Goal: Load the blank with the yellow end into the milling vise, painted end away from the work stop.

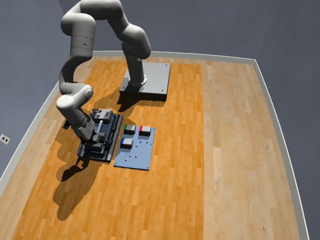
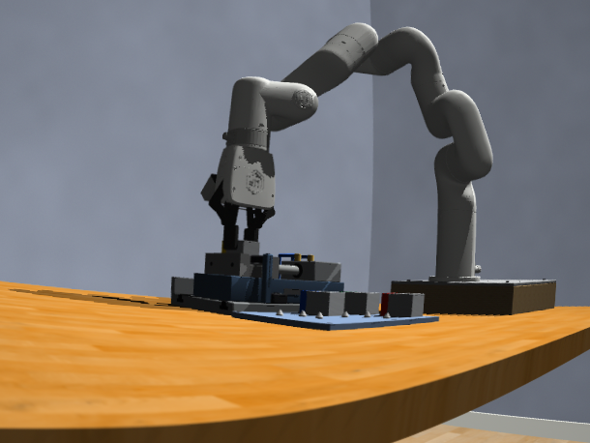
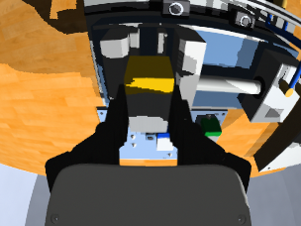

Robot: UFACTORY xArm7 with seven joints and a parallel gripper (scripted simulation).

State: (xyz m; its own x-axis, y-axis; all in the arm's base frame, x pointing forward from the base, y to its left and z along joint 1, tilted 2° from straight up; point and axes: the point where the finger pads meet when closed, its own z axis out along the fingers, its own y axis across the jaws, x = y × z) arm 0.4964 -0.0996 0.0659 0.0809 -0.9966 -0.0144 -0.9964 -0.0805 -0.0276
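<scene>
Right now the yellow-ended blank is 20 mm below my hand. The rest, counted from my hand: milling vise (70 mm behind, 10 mm to the right, 80 mm below); fixed jaw (30 mm ahead, 50 mm below); blue-ended blank (50 mm behind, 160 mm to the left, 100 mm below).
</scene>
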